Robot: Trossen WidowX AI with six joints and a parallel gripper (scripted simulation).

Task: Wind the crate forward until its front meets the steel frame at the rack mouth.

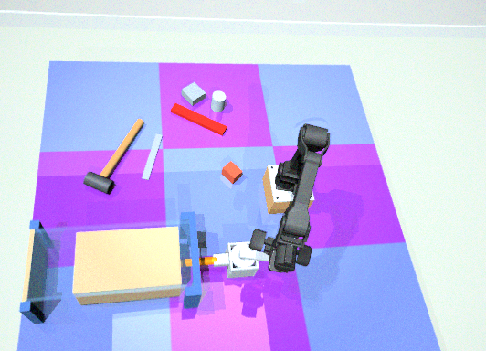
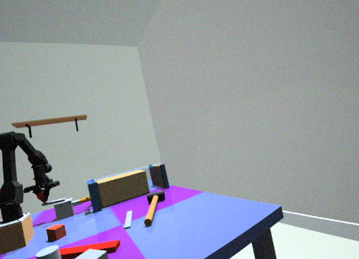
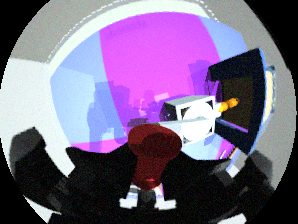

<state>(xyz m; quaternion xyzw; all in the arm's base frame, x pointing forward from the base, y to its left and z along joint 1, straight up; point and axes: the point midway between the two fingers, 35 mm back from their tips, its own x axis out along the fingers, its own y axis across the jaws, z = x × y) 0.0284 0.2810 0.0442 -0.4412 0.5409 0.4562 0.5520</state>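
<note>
Right now my gripper tip is 90 mm short of the winch, 10 mm to the left of it and 80 mm above it. The rest, counted from my gripper tip: winch handle 40 mm ahead, 10 mm below; grey strip 460 mm ahead, 370 mm to the right, 110 mm below; red knob 20 mm above.
</note>
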